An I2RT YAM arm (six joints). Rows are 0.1 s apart.
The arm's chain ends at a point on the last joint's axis. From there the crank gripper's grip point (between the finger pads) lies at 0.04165 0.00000 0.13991 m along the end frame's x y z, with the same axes.
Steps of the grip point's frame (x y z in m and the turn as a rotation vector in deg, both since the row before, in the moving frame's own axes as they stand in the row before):
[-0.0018, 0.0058, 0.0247, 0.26, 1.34, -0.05]
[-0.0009, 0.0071, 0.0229, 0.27, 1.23, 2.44]
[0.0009, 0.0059, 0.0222, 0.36, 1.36, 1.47]
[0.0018, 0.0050, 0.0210, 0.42, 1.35, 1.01]
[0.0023, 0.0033, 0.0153, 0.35, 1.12, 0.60]
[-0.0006, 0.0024, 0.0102, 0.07, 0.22, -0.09]
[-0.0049, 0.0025, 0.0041, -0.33, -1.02, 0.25]
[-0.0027, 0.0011, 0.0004, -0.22, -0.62, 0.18]
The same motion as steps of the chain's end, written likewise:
[-0.0051, 0.0065, 0.0257, 0.26, 1.34, -0.05]
[-0.0039, 0.0059, 0.0238, 0.27, 1.23, 2.44]
[-0.0024, 0.0057, 0.0232, 0.36, 1.36, 1.47]
[-0.0015, 0.0053, 0.0220, 0.42, 1.35, 1.01]
[-0.0004, 0.0037, 0.0161, 0.35, 1.12, 0.60]
[-0.0011, 0.0026, 0.0104, 0.07, 0.22, -0.09]
[-0.0024, 0.0015, 0.0034, -0.33, -1.02, 0.25]
[-0.0012, 0.0004, 0.0000, -0.22, -0.62, 0.18]

